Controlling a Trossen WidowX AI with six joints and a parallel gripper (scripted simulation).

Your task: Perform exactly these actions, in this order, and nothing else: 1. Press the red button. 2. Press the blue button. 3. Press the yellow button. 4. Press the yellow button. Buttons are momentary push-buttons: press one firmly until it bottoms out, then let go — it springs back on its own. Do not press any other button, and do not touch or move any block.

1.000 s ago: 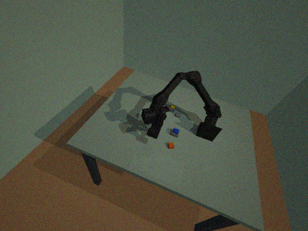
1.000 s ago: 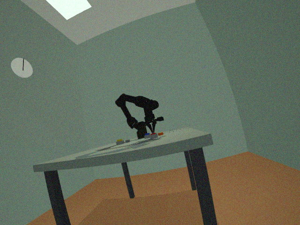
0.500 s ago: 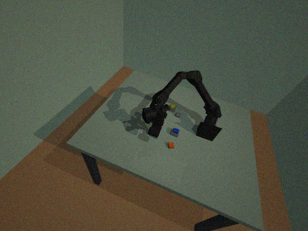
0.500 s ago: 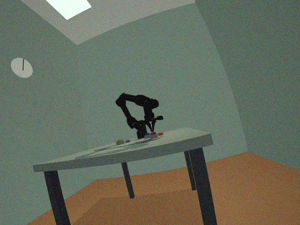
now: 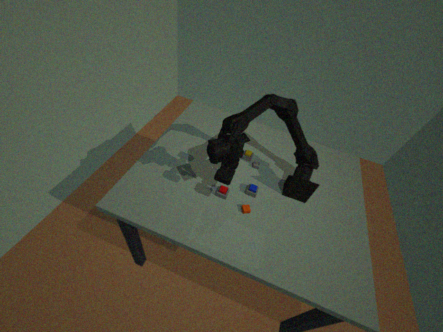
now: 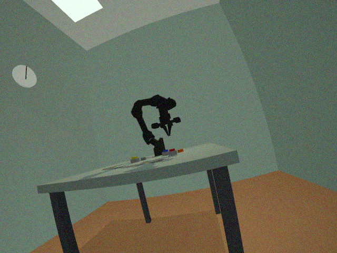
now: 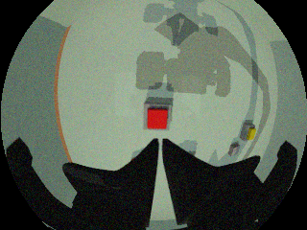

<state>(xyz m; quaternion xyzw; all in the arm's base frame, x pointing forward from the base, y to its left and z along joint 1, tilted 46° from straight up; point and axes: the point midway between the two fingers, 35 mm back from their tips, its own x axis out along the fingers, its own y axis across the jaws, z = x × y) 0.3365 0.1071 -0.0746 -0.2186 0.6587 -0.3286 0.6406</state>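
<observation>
My gripper tip is 130 mm past the blue button, 90 mm above it and 50 mm to the left of it. Also, from my gripper tip: grey block: 230 mm to the right, 130 mm behind, 110 mm below; then red button: 90 mm below; then orange block: 120 mm behind, 110 mm below, 50 mm to the left.
</observation>
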